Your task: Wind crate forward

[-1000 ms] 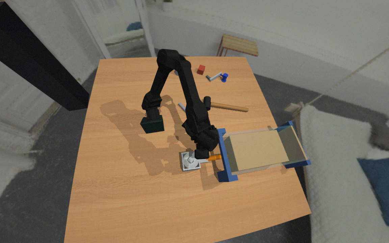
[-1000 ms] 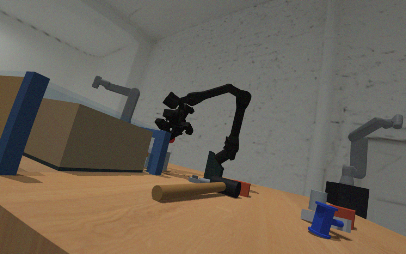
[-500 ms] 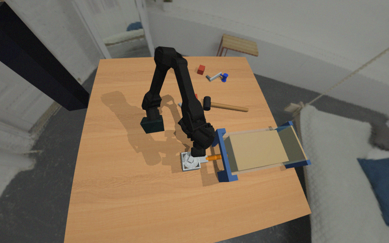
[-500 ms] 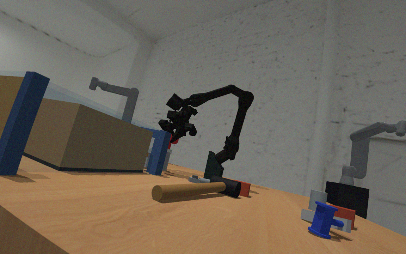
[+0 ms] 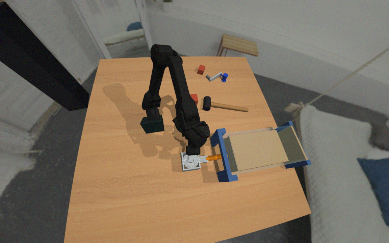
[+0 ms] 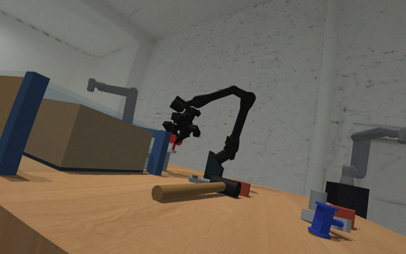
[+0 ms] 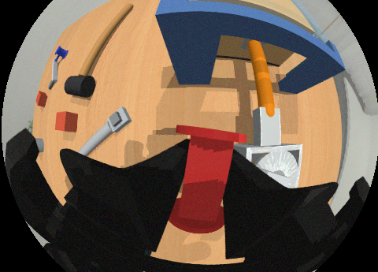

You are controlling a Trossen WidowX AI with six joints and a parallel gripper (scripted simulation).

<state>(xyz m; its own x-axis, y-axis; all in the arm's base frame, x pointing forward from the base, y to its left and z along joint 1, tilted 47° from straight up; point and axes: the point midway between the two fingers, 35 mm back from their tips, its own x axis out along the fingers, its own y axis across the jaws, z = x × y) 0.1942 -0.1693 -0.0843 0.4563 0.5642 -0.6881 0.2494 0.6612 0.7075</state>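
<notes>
The red-knobbed winch handle is 3 cm to the right of my gripper tip, 3 cm below it and 3 cm behind it. Also, from my gripper tip: winch 10 cm below, 9 cm to the right, 7 cm behind; then red knob 2 cm behind; then blue steel frame 10 cm to the right, 10 cm ahead, 3 cm below.
</notes>
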